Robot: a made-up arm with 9 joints. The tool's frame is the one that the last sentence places.
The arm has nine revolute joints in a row. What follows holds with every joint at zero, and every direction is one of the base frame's. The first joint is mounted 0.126 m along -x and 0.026 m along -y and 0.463 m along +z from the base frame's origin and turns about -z. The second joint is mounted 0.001 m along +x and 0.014 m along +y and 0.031 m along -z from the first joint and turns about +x. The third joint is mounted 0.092 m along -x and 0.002 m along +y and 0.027 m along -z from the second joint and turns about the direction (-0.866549, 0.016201, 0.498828). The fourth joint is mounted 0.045 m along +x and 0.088 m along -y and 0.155 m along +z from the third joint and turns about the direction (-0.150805, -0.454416, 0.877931). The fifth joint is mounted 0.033 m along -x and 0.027 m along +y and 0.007 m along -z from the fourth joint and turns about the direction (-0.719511, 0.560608, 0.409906). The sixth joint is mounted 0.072 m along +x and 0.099 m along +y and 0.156 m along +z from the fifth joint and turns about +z. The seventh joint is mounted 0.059 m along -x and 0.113 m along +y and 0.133 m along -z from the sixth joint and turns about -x. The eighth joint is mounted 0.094 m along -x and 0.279 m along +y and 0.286 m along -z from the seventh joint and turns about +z. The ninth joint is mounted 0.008 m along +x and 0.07 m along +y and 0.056 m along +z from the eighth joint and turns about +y. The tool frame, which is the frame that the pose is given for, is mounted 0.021 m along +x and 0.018 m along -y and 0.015 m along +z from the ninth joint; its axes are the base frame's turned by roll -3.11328, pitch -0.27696 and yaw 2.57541 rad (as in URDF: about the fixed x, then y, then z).
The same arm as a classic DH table. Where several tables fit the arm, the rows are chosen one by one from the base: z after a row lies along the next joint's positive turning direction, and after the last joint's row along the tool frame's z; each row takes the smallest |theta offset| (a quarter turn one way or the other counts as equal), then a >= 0, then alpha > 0; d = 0 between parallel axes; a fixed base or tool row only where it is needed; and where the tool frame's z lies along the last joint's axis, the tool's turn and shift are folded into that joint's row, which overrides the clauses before.
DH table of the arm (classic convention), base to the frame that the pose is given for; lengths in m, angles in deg. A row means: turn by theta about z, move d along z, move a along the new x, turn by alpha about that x. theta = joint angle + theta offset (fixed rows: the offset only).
base (fixed): a -0.1287  alpha 180  d 0  theta offset 11.66
joint 1: a 0.014  alpha -90  d -0.432  theta offset -78.34
joint 2: a 0.0029  alpha -150.06  d -0.1377  theta offset -1.86
joint 3: a 0.0144  alpha 55.86  d -0.1388  theta offset -35.68
joint 4: a -0.0101  alpha -77.67  d 0.1948  theta offset -27.51
joint 5: a 0.1223  alpha 65.8  d 0.0452  theta offset 27.5
joint 6: a 0.113  alpha -90  d 0.0212  theta offset 37.92
joint 7: a 0.279  alpha 90  d 0.153  theta offset 0
joint 8: a 0.008  alpha -90  d -0.23  theta offset -90
joint 9: a 0.0166  alpha -82.95  d 0.0544  theta offset 14.34
tool (fixed): a 0  alpha 0  d -0.0199  theta offset -148.67

